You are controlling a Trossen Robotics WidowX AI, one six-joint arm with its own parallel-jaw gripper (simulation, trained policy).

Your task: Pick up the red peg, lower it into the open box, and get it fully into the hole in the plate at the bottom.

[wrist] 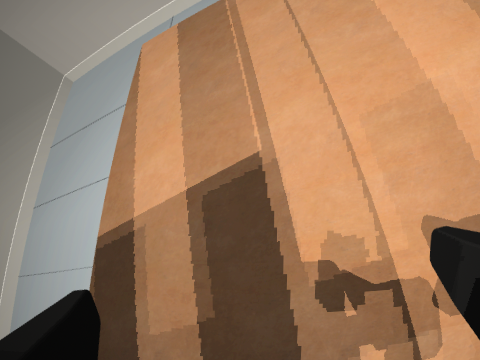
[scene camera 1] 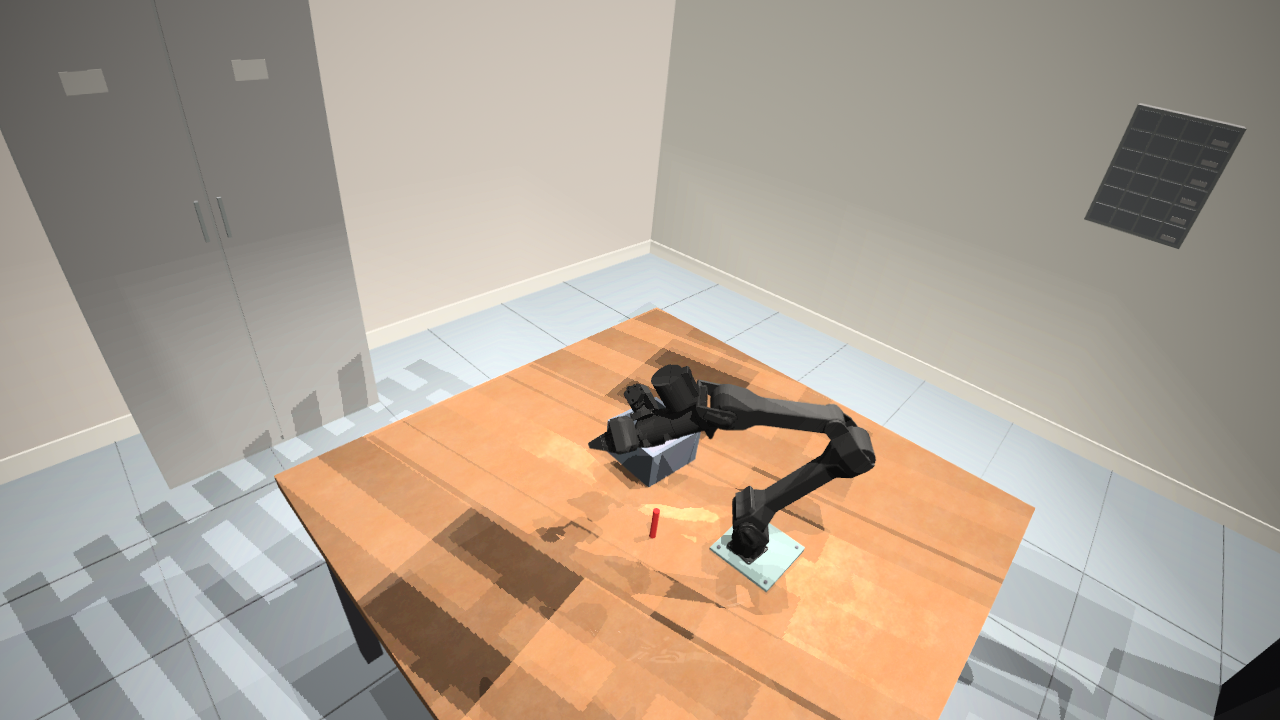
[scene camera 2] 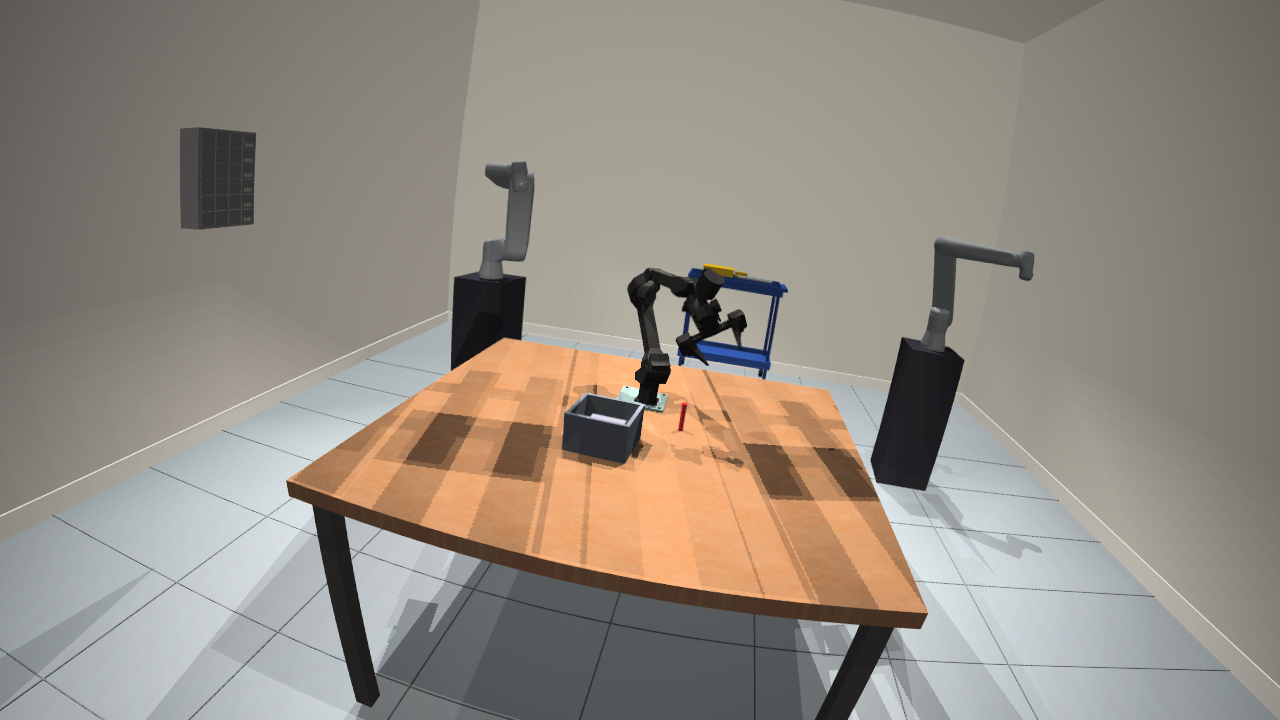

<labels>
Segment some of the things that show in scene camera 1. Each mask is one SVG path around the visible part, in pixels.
My gripper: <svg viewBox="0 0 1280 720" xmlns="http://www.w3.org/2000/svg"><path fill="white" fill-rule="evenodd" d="M680 437L675 434L672 428L669 409L658 408L657 402L646 385L634 384L627 386L624 397L634 413L631 413L630 417L619 416L610 419L608 430L588 442L589 449L620 455L636 451L637 448L652 448L664 445L666 441L675 440Z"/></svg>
A grey box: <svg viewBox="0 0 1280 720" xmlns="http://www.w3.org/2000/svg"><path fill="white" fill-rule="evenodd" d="M701 432L678 438L654 453L647 448L637 448L636 451L620 455L608 453L637 479L641 480L647 487L650 487L696 460ZM634 412L632 409L629 409L613 418L619 416L630 417L630 414ZM654 397L659 409L666 408L659 398Z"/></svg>
</labels>
